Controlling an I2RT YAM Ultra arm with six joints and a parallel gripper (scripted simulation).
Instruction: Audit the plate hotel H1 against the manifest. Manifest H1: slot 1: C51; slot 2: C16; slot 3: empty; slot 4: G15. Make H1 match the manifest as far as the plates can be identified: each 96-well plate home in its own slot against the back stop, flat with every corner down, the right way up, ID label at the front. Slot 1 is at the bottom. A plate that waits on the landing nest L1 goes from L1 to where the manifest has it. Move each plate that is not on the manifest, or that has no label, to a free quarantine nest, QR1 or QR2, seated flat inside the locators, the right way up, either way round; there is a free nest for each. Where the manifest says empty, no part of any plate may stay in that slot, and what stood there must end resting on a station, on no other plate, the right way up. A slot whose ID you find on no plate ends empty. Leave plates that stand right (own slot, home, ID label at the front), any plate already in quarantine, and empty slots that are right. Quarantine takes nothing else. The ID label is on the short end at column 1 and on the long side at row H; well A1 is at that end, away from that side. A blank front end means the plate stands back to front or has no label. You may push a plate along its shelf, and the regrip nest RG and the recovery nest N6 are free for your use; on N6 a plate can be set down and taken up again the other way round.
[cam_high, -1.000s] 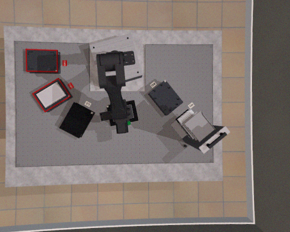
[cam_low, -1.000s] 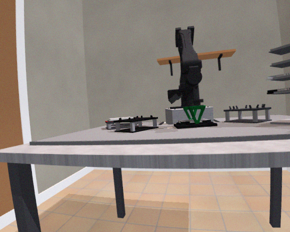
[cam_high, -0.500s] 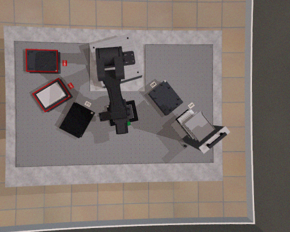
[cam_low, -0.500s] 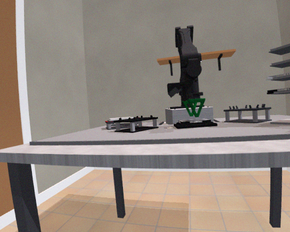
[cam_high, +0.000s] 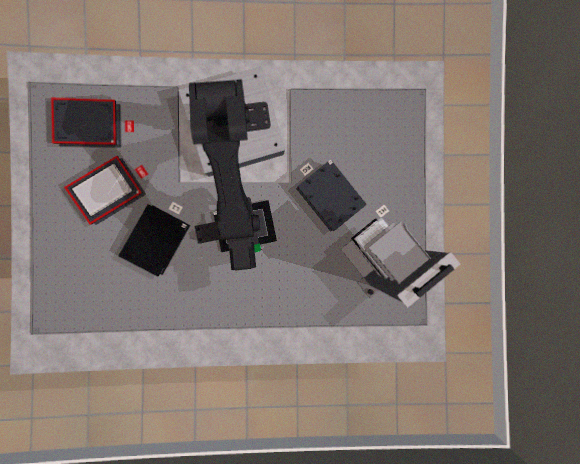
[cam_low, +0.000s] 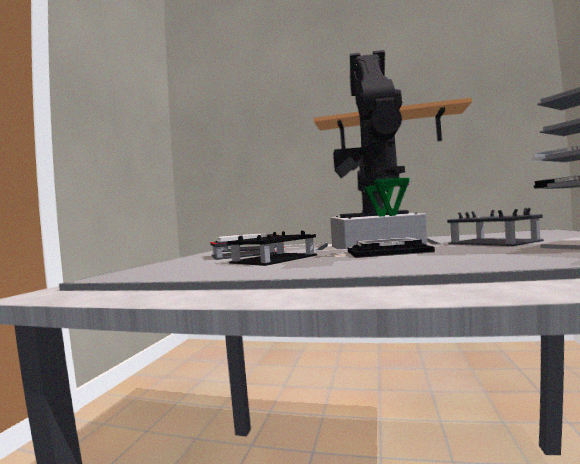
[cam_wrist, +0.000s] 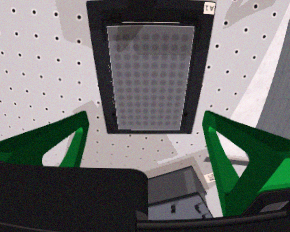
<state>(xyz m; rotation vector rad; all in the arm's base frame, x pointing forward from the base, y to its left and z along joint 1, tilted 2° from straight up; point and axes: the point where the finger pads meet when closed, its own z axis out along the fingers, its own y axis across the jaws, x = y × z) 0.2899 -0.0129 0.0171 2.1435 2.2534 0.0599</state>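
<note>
My hand is 8 cm above the recovery nest N6. From my hand the other things lie so: regrip nest RG (25 cm to the left, 5 cm behind, 3 cm below); landing nest L1 (26 cm to the right, 4 cm below); white plate (37 cm to the right, 16 cm behind, 4 cm below).
</note>
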